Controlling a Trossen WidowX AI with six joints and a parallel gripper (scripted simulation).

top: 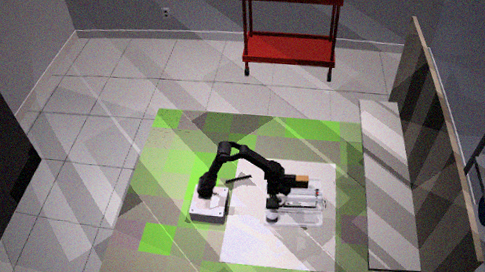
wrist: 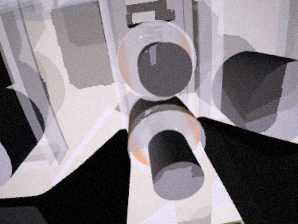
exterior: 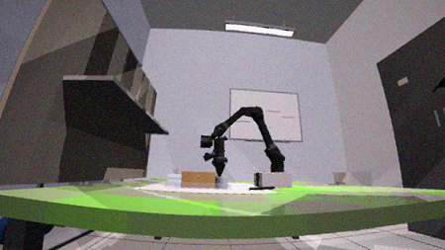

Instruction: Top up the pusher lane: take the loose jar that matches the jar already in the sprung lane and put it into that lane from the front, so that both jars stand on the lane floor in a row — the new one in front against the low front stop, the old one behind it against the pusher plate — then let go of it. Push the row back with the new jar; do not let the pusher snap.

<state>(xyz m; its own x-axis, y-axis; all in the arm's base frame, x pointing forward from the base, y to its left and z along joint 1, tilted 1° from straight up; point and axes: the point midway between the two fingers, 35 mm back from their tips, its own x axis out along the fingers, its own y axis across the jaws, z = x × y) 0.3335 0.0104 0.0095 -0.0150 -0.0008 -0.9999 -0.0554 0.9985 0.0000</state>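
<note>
My gripper tip is now 14 cm short of the clear lane unit, 3 cm to the right of it and 3 cm above it. From my gripper tip the other things lie so: wooden panel 61 cm ahead, 35 cm above, 3 cm to the right; then thin black stick 19 cm behind, 15 cm to the left, 4 cm below.
</note>
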